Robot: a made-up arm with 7 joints.
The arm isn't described. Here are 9 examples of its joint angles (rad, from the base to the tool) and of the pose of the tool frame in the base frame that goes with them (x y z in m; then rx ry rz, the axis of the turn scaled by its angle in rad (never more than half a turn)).
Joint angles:
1: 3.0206 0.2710 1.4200 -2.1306 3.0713 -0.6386 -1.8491
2: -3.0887 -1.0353 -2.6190 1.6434 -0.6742 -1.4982 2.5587
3: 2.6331 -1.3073 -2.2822 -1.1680 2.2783 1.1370 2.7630
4: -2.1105 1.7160 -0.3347 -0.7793 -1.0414 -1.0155 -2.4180
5: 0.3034 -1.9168 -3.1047 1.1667 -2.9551 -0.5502 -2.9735
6: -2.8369 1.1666 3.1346 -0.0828 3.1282 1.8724 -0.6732
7: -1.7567 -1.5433 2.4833 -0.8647 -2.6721 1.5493 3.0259
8: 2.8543 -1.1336 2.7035 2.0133 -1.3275 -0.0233 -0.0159
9: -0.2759 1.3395 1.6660 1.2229 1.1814 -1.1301 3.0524
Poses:
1: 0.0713 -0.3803 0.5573 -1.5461 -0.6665 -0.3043
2: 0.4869 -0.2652 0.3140 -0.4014 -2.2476 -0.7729
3: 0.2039 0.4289 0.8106 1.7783 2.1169 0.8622
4: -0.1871 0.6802 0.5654 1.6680 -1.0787 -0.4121
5: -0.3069 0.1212 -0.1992 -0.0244 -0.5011 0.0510
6: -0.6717 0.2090 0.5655 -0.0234 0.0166 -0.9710
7: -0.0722 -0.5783 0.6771 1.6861 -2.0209 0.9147
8: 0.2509 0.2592 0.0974 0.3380 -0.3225 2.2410
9: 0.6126 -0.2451 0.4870 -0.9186 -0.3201 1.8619
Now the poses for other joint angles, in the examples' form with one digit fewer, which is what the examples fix.
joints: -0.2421 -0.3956 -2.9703 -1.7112 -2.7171 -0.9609 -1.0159
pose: 0.267 0.017 0.882 2.622 1.317 -0.697
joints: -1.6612 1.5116 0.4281 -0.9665 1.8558 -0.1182 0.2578
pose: -0.194 0.594 0.765 2.494 -0.740 0.922
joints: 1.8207 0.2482 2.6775 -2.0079 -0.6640 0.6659 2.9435
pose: 0.052 -0.451 0.487 -1.292 0.654 0.477
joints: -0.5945 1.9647 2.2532 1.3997 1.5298 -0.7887 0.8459
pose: 0.627 -0.032 0.433 -1.262 -0.643 0.360
